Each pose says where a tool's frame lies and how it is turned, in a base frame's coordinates. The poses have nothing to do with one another.
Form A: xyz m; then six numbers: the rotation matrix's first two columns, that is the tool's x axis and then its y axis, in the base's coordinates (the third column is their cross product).
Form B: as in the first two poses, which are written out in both.
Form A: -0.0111 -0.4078 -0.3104 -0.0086 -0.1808 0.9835 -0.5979 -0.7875 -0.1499
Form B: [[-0.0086 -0.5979 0.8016 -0.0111], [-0.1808 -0.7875 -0.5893 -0.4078], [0.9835 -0.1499 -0.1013 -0.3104], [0 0 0 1]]
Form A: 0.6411 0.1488 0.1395 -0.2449 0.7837 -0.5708 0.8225 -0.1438 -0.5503
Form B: [[-0.2449 0.8225 -0.5134 0.6411], [0.7837 -0.1438 -0.6043 0.1488], [-0.5708 -0.5503 -0.6094 0.1395], [0 0 0 1]]
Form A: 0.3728 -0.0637 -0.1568 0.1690 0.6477 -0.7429 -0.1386 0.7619 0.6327
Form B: [[0.1690 -0.1386 0.9758 0.3728], [0.6477 0.7619 -0.0040 -0.0637], [-0.7429 0.6327 0.2185 -0.1568], [0 0 0 1]]
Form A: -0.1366 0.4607 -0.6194 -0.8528 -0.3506 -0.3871 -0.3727 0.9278 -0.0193
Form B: [[-0.8528 -0.3727 0.3659 -0.1366], [-0.3506 0.9278 0.1278 0.4607], [-0.3871 -0.0193 -0.9219 -0.6194], [0 0 0 1]]
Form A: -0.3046 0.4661 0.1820 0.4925 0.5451 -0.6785 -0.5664 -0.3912 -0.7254
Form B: [[0.4925 -0.5664 -0.6608 -0.3046], [0.5451 -0.3912 0.7416 0.4661], [-0.6785 -0.7254 0.1161 0.1820], [0 0 0 1]]
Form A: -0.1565 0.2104 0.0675 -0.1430 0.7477 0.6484 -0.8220 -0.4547 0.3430
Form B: [[-0.1430 -0.8220 0.5513 -0.1565], [0.7477 -0.4547 -0.4839 0.2104], [0.6484 0.3430 0.6796 0.0675], [0 0 0 1]]
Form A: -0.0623 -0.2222 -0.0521 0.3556 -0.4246 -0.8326 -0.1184 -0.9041 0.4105
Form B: [[0.3556 -0.1184 -0.9271 -0.0623], [-0.4246 -0.9041 -0.0474 -0.2222], [-0.8326 0.4105 -0.3718 -0.0521], [0 0 0 1]]
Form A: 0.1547 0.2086 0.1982 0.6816 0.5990 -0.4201 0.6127 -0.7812 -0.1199
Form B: [[0.6816 0.6127 -0.4000 0.1547], [0.5990 -0.7812 -0.1757 0.2086], [-0.4201 -0.1199 -0.8995 0.1982], [0 0 0 1]]
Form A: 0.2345 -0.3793 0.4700 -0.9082 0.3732 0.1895 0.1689 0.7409 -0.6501
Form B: [[-0.9082 0.1689 -0.3830 0.2345], [0.3732 0.7409 -0.5584 -0.3793], [0.1895 -0.6501 -0.7359 0.4700], [0 0 0 1]]
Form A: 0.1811 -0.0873 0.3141 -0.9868 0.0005 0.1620 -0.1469 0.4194 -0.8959
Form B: [[-0.9868 -0.1469 -0.0684 0.1811], [0.0005 0.4194 -0.9079 -0.0873], [0.1620 -0.8959 -0.4138 0.3141], [0 0 0 1]]
